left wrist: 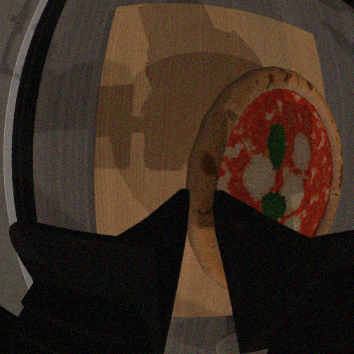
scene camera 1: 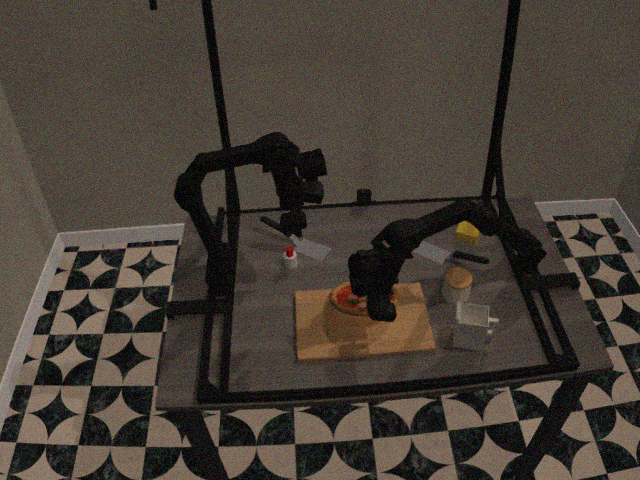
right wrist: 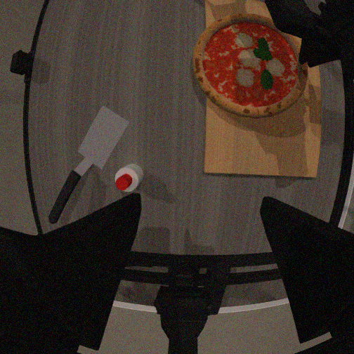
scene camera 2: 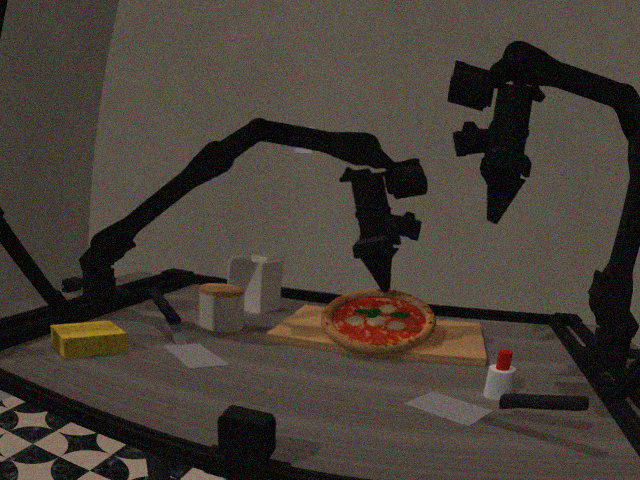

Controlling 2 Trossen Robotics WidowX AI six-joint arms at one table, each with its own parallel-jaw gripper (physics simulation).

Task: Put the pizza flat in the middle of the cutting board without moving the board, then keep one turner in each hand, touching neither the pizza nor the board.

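The pizza [scene camera 1: 345,298] [scene camera 2: 383,320] [left wrist: 280,165] [right wrist: 250,65] is tilted over the cutting board [scene camera 1: 320,346] [scene camera 2: 460,341] [left wrist: 120,200] [right wrist: 250,155], its topping side toward scene camera 2. My left gripper [scene camera 2: 385,289] [left wrist: 200,197] is shut on the crust at its raised edge. Whether its lower edge touches the board is unclear. My right gripper [scene camera 2: 494,221] [right wrist: 203,203] is open and empty, high above the table. One turner [scene camera 1: 312,249] [scene camera 2: 449,408] [right wrist: 104,137] lies beside the red-capped bottle. The other turner [scene camera 1: 433,252] [scene camera 2: 196,355] lies near the jar.
The red-capped bottle [scene camera 1: 290,257] [scene camera 2: 499,379] [right wrist: 128,178] stands near one turner. A jar with a wooden lid [scene camera 1: 457,284] [scene camera 2: 221,308], a pale box-like container [scene camera 1: 471,325] [scene camera 2: 266,284] and a yellow block [scene camera 1: 467,232] [scene camera 2: 88,338] stand on the other side.
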